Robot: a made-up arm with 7 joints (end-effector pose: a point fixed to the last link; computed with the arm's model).
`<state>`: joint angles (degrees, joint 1 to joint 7).
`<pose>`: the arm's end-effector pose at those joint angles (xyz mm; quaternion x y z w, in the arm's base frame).
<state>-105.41 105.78 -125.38 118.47 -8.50 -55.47 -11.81</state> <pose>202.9 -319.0 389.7 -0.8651 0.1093 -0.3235 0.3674</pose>
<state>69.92 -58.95 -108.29 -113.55 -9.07 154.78 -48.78</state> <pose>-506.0 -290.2 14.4 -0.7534 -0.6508 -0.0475 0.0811</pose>
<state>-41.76 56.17 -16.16 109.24 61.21 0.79 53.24</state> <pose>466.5 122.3 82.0 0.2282 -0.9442 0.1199 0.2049</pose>
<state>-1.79 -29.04 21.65 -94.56 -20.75 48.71 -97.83</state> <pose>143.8 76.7 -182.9 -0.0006 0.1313 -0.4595 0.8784</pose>
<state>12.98 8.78 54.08 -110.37 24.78 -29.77 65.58</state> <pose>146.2 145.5 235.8 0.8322 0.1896 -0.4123 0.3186</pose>
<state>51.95 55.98 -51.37 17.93 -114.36 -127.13 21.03</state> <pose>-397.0 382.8 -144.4 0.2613 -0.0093 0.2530 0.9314</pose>
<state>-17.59 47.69 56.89 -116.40 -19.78 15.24 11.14</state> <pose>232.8 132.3 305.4 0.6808 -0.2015 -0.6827 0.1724</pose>
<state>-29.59 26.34 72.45 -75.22 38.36 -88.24 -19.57</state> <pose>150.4 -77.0 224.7 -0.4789 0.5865 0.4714 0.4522</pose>
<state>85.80 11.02 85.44 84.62 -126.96 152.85 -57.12</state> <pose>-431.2 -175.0 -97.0 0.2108 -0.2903 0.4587 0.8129</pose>
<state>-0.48 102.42 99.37 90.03 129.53 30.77 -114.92</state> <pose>258.8 369.9 85.8 -0.7336 0.4372 0.5015 0.1385</pose>
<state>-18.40 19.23 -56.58 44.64 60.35 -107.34 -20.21</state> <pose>212.4 505.0 -173.3 -0.2020 0.6249 -0.6557 0.3725</pose>
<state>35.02 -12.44 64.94 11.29 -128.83 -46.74 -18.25</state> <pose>-215.1 -14.5 -134.2 -0.9811 0.0748 0.1165 0.1351</pose>
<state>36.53 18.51 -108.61 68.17 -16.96 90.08 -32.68</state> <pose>-176.5 314.1 -6.8 0.5032 0.0761 -0.6305 0.5861</pose>
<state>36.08 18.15 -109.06 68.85 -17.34 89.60 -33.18</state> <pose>-172.9 312.9 -6.5 0.5045 0.0797 -0.6332 0.5816</pose>
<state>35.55 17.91 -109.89 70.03 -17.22 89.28 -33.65</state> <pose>-169.0 311.8 -7.2 0.5075 0.0864 -0.6322 0.5791</pose>
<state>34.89 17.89 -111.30 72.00 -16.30 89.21 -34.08</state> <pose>-164.7 311.1 -9.8 0.5138 0.0973 -0.6247 0.5799</pose>
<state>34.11 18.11 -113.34 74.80 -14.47 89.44 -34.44</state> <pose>-160.0 311.3 -14.4 0.5240 0.1122 -0.6098 0.5840</pose>
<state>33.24 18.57 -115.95 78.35 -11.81 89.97 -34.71</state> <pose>-155.1 312.6 -21.1 0.5387 0.1299 -0.5868 0.5904</pose>
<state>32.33 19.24 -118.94 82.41 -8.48 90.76 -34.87</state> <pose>-150.2 315.7 -29.4 0.5572 0.1479 -0.5569 0.5979</pose>
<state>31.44 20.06 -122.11 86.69 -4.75 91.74 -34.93</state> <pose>-145.6 320.8 -38.6 0.5785 0.1643 -0.5219 0.6049</pose>
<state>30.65 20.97 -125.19 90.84 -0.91 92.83 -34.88</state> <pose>-141.6 327.4 -47.8 0.6005 0.1772 -0.4847 0.6107</pose>
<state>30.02 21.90 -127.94 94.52 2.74 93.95 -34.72</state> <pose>-138.7 335.0 -56.2 0.6210 0.1859 -0.4488 0.6152</pose>
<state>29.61 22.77 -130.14 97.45 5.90 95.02 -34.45</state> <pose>-137.2 342.2 -62.9 0.6376 0.1908 -0.4174 0.6187</pose>
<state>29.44 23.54 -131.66 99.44 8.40 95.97 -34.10</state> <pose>-137.1 348.1 -68.0 0.6491 0.1925 -0.3928 0.6223</pose>
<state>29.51 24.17 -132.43 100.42 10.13 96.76 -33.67</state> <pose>-138.5 351.9 -71.3 0.6548 0.1920 -0.3763 0.6267</pose>
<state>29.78 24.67 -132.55 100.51 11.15 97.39 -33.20</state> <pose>-141.1 353.5 -73.1 0.6555 0.1900 -0.3672 0.6320</pose>
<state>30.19 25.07 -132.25 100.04 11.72 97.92 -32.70</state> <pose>-144.7 353.7 -74.1 0.6527 0.1874 -0.3629 0.6380</pose>
